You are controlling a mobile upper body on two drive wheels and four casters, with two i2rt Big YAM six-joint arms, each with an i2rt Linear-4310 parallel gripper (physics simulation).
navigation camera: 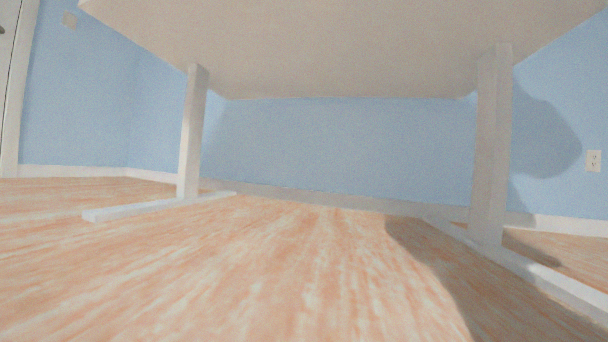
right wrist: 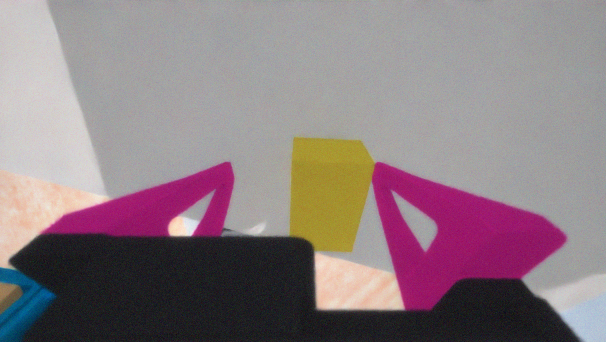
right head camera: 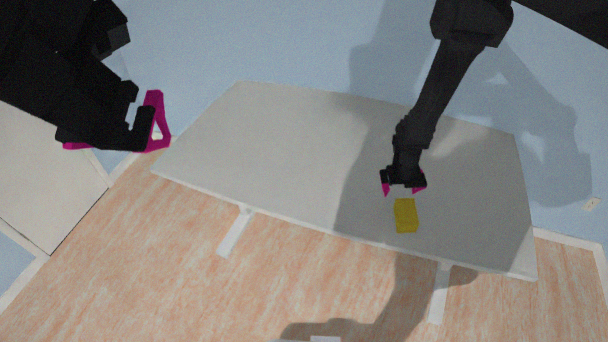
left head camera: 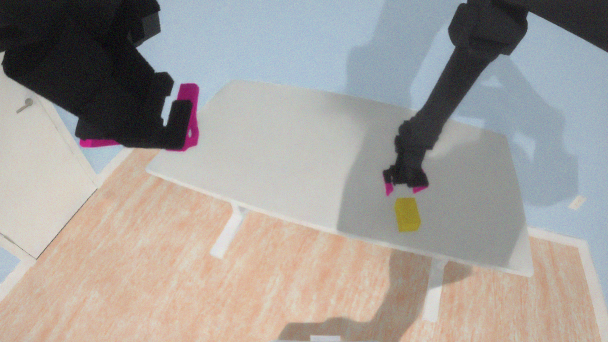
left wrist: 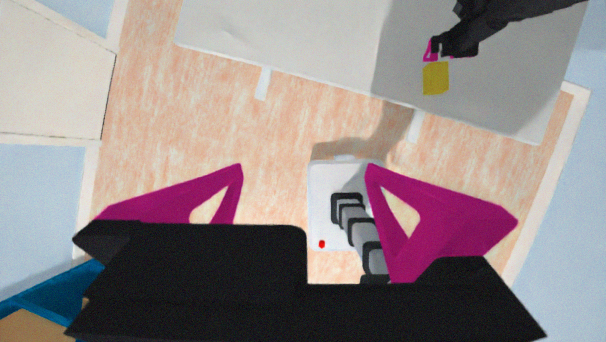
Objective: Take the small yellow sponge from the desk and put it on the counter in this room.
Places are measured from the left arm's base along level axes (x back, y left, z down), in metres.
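Pixels of known places: left gripper, fingertip midpoint: (right head camera: 140,140) (left head camera: 162,138) (left wrist: 303,170); right gripper, fingertip midpoint: (right wrist: 303,170) (right head camera: 399,193) (left head camera: 400,193) (left wrist: 436,57).
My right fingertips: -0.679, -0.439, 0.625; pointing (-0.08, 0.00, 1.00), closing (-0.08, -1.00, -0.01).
Note:
Ahead of a thing's pixels: the offset from my right fingertips to its middle, as dx, dy, dz. "spot": to the spot under its first point. Level surfaces: height alone.
The small yellow sponge @(+0.053, -0.025, +0.042) (left head camera: 407,215) (right head camera: 405,216) (left wrist: 436,78) (right wrist: 327,200) lies on the white desk @(dz +0.065) (left head camera: 260,145) (right head camera: 265,145) (left wrist: 300,40) (right wrist: 200,75), near its front edge and towards the right end, in shadow. My right gripper (left head camera: 404,191) (right head camera: 401,191) (right wrist: 303,170) is open and empty. In the head views its fingertips are just behind the sponge; in the right wrist view the sponge shows between the fingertips, closer to the right one. My left gripper (left wrist: 303,170) is open and empty, off the desk's left end in the head views. The counter does not show clearly in any view.
A pale door (left head camera: 45,165) (right head camera: 45,180) stands at the left. The desk's legs @(spot: -0.451, +0.724, +0.432) (navigation camera: 192,132) stand on long white feet on the wood floor. Blue walls (navigation camera: 325,145) rise behind. A blue-edged container (left wrist: 60,295) (right wrist: 35,295) shows at the lower left of the wrist views.

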